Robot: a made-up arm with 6 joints.
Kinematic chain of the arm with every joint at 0, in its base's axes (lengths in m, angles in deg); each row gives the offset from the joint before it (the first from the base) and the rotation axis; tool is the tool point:
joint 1: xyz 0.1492 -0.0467 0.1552 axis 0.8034 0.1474 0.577
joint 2: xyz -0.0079 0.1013 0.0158 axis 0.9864 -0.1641 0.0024
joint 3: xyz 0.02 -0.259 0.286 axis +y
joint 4: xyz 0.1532 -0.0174 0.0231 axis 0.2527 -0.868 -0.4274
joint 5: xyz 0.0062 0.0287 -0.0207 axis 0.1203 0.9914 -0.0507
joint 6: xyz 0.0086 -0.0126 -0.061 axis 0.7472 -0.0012 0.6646
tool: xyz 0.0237 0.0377 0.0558
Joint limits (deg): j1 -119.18..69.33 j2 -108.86..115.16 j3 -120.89..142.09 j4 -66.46..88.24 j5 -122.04..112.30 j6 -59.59..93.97
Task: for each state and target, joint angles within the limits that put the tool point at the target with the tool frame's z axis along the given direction. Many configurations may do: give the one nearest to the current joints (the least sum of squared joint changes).
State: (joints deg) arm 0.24 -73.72 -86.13 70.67 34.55 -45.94
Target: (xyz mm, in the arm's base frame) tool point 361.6 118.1 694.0 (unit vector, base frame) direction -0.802 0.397 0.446
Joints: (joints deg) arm 3.56 -36.10 -44.94 58.11 23.34 -41.01
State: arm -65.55 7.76 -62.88 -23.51 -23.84 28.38
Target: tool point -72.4 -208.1 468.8 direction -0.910 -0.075 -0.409
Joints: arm -59.82 56.19 -73.08 -17.26 -41.17 45.56
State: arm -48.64 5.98 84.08 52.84 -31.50 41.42
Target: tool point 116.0 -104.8 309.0 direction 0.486 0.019 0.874
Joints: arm -60.07 13.29 85.35 24.26 -15.96 11.96
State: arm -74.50 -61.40 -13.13 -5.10 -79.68 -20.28
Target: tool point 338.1 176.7 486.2 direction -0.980 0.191 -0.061
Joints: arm -53.67 -24.12 -13.74 -22.64 -111.87 14.69
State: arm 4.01 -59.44 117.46 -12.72 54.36 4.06
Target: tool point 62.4 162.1 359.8 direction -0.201 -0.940 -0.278
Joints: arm -40.85 -36.42 132.74 10.05 45.82 -6.79
